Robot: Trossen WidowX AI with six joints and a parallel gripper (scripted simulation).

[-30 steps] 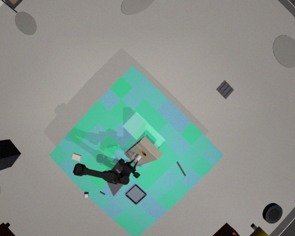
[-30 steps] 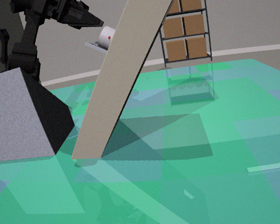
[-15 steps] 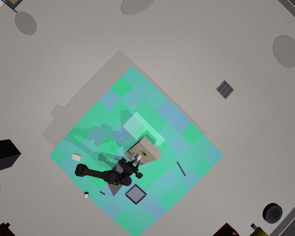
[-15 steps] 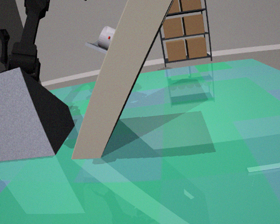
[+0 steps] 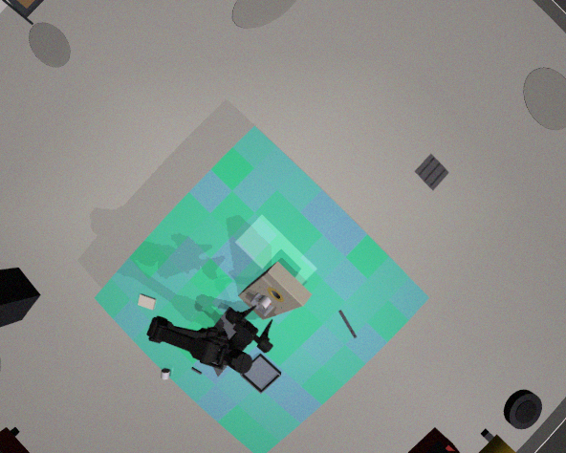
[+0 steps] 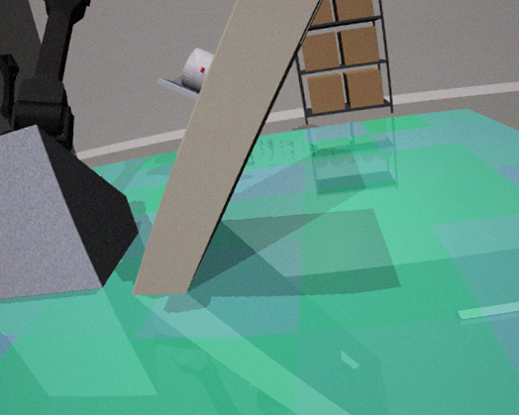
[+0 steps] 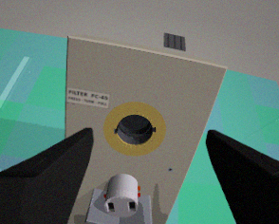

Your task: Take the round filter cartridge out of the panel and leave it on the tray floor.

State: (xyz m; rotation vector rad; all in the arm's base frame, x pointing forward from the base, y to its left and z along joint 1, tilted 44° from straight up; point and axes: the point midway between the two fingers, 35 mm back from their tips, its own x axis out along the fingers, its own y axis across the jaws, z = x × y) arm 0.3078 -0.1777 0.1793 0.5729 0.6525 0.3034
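My gripper tip is 170 mm above the round grey filter cartridge and 20 mm past it. Also, from my gripper tip: small beige box: 530 mm behind, 420 mm to the left, 390 mm below; dark-rimmed tray: 390 mm below, 370 mm behind, 280 mm to the right.
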